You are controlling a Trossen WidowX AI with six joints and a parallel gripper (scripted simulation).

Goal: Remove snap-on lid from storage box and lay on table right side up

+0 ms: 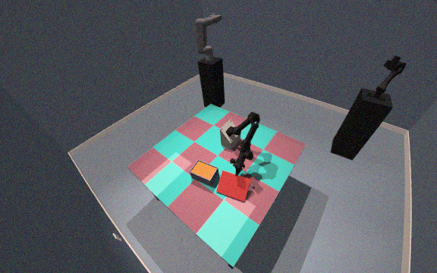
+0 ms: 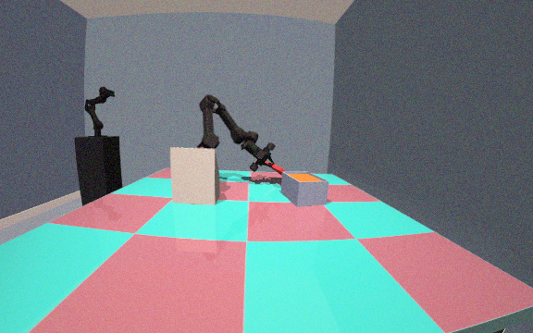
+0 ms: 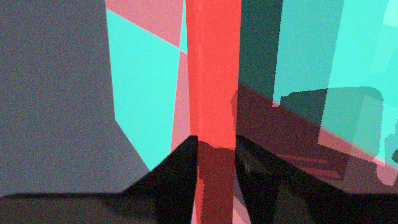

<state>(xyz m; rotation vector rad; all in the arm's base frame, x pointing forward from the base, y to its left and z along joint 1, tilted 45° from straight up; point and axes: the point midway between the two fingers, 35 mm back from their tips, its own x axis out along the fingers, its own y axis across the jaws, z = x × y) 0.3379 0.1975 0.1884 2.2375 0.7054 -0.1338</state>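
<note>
The red lid is 7 cm ahead of my gripper tip, 1 cm to the left of it and 4 cm below it. From my gripper tip the other things lie so: grey storage box: 9 cm ahead, 27 cm to the right, 5 cm below.
</note>
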